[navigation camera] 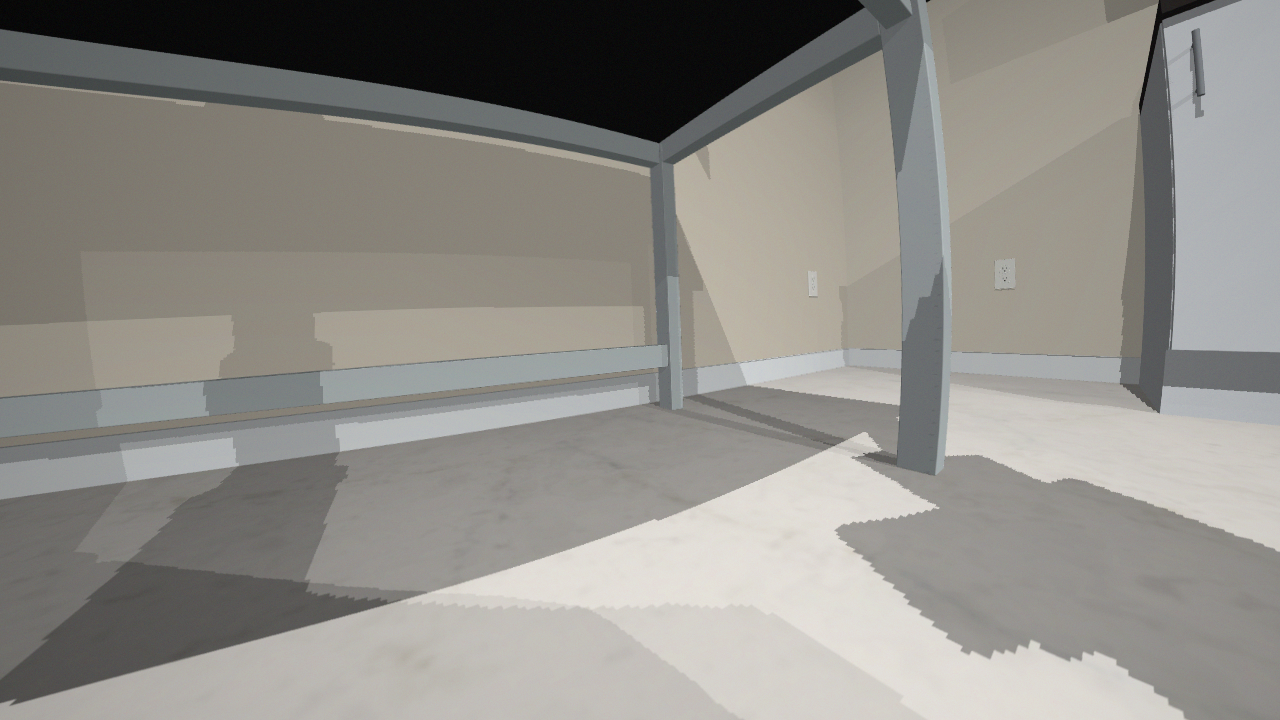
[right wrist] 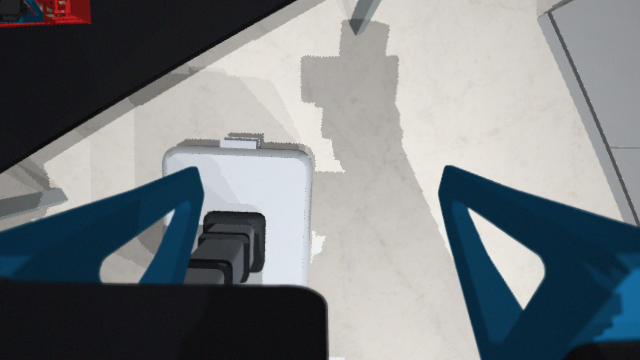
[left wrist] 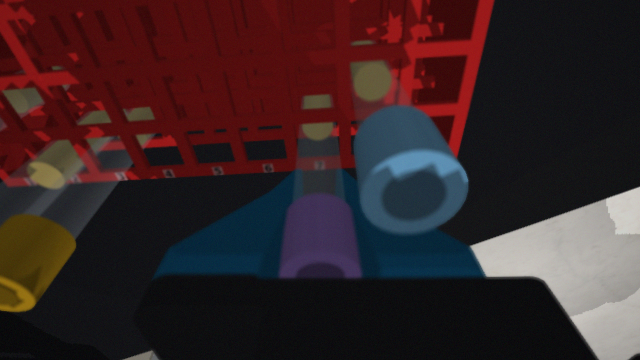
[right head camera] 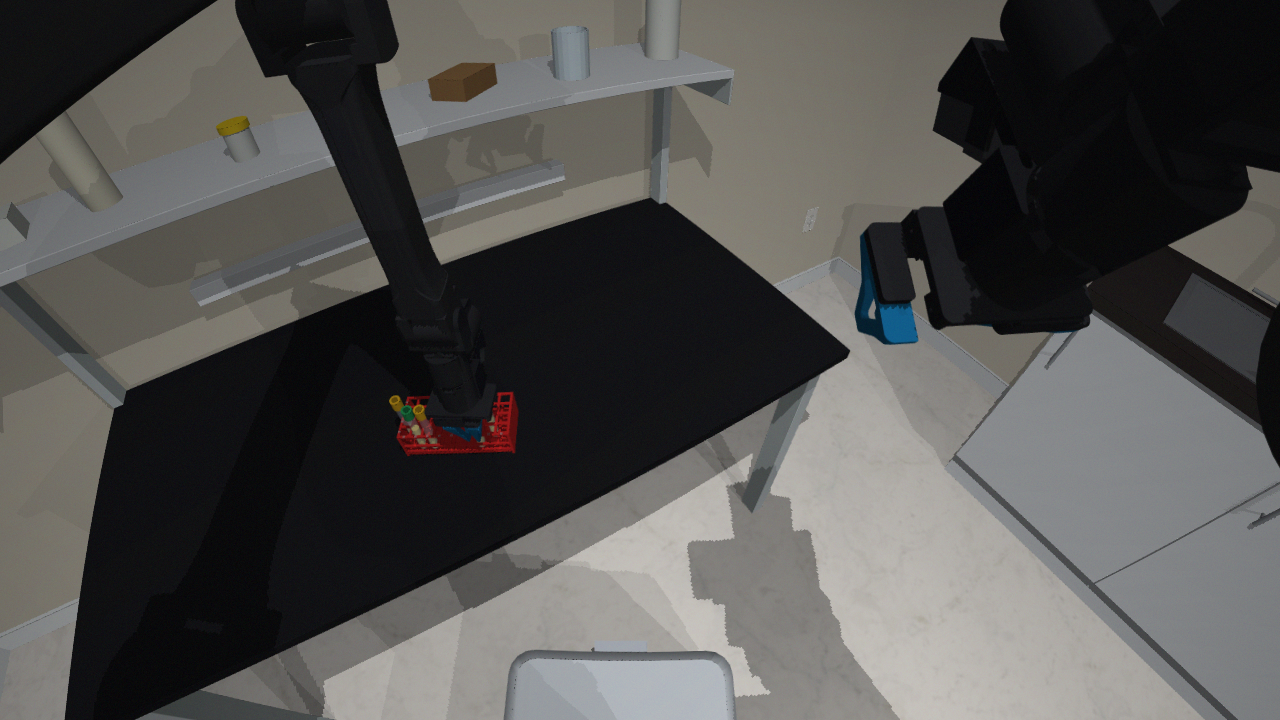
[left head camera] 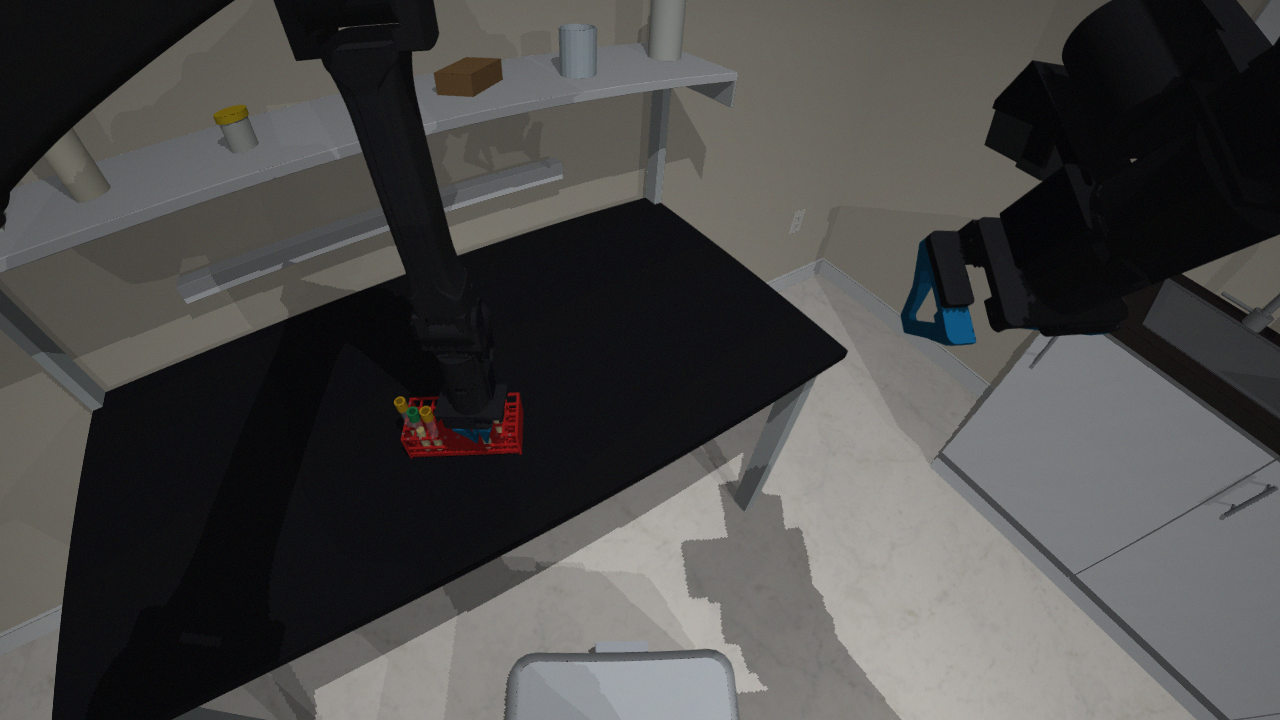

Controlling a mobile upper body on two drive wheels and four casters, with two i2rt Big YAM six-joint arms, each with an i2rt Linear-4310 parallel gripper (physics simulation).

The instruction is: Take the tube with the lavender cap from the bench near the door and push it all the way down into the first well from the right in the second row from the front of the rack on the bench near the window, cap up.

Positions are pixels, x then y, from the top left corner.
my right gripper: right wrist 321, 179; right head camera; left head camera; not seen in the navigation camera view (out of frame); not seen in the left wrist view (out of frame)
same spot on my right gripper: [left head camera: 942, 255] = [right head camera: 880, 248]
